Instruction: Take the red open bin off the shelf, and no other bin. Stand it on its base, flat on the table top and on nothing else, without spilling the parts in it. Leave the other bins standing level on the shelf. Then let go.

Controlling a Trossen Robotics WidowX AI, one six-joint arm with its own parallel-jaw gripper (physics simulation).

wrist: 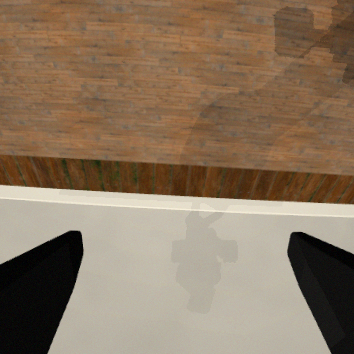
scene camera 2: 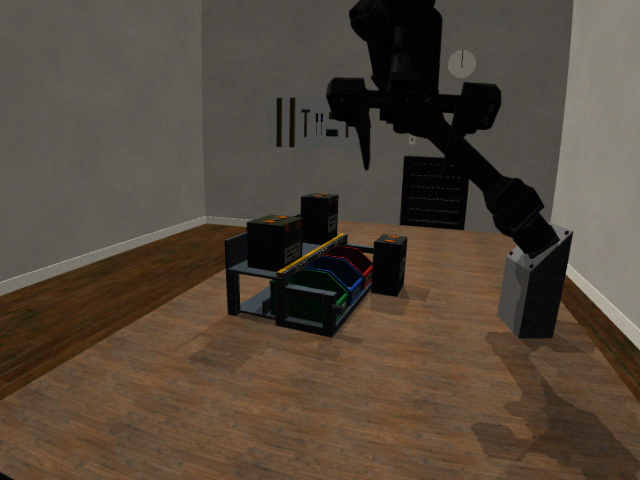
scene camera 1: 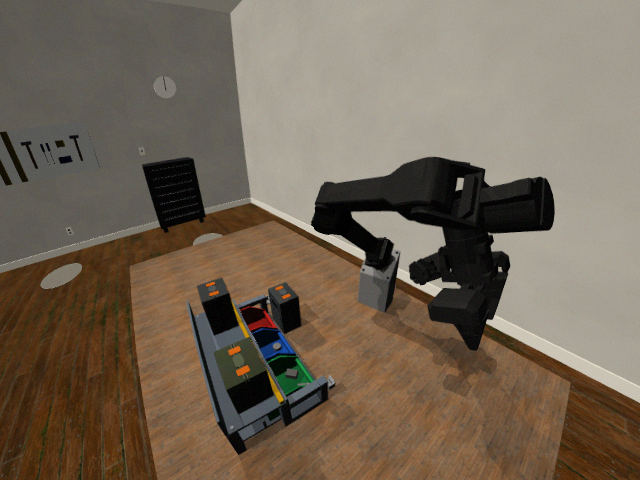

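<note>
The red open bin point(scene camera 1: 255, 316) point(scene camera 2: 364, 264) sits on the shelf point(scene camera 1: 306, 403) point(scene camera 2: 329, 316), at the far end of a row of bins. The parts in it cannot be made out. The blue bin point(scene camera 1: 284, 357) point(scene camera 2: 355, 292) is beside it, with a round grey part inside. The green bin point(scene camera 1: 305, 376) point(scene camera 2: 342, 298) is at the near end, with grey parts inside. My gripper point(scene camera 2: 411, 162) point(wrist: 187, 242) is open and empty, high above the table and away from the bins. In scene camera 1 one finger point(scene camera 1: 471, 335) shows plainly.
Two dark boxes point(scene camera 1: 217, 310) point(scene camera 2: 275, 243) stand on the shelf's upper deck, behind a yellow strip point(scene camera 1: 276, 388) point(scene camera 2: 311, 254). Another dark box point(scene camera 1: 285, 312) point(scene camera 2: 388, 266) stands on the table point(scene camera 1: 413, 413) point(scene camera 2: 310, 413) close by the red bin. The arm's grey base point(scene camera 1: 375, 289) point(scene camera 2: 536, 294) stands near the wall side.
</note>
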